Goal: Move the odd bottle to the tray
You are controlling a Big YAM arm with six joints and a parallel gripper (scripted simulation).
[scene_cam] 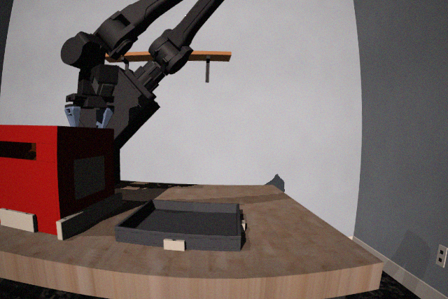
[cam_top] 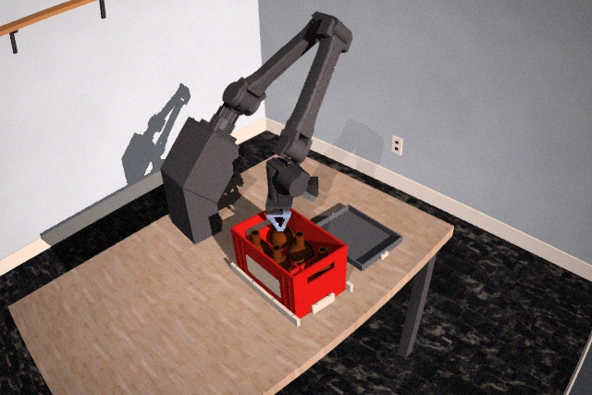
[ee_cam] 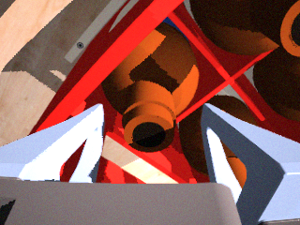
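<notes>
Right now the red crate is 80 mm ahead of my hand, 60 mm to the right of it and 70 mm below it. From my hand the other things lie so: dark grey tray (100 mm ahead, 220 mm to the left, 140 mm below).
</notes>
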